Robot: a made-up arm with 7 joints. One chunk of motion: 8 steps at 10 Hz.
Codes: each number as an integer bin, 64 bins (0 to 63) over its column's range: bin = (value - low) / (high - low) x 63, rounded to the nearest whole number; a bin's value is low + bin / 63 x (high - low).
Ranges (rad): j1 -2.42..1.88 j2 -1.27..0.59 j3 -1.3..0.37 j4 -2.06..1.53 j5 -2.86..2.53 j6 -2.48..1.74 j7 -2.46..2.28
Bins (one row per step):
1: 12 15 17 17 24 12 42
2: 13 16 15 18 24 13 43
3: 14 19 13 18 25 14 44
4: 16 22 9 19 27 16 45
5: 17 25 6 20 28 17 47
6: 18 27 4 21 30 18 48
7: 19 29 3 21 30 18 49
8: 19 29 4 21 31 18 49
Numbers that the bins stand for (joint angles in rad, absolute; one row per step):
1: -1.6010 -0.8271 -0.8494 -1.0913 -0.8067 -1.6762 0.7000
2: -1.5327 -0.7976 -0.9024 -1.0343 -0.8067 -1.6092 0.7752
3: -1.4644 -0.7090 -0.9554 -1.0343 -0.7211 -1.5422 0.8505
4: -1.3279 -0.6205 -1.0614 -0.9773 -0.5500 -1.4083 0.9257
5: -1.2597 -0.5319 -1.1410 -0.9203 -0.4644 -1.3413 1.0762
6: -1.1914 -0.4729 -1.1940 -0.8633 -0.2933 -1.2743 1.1514
7: -1.1232 -0.4138 -1.2205 -0.8633 -0.2933 -1.2743 1.2267
8: -1.1232 -0.4138 -1.1940 -0.8633 -0.2078 -1.2743 1.2267

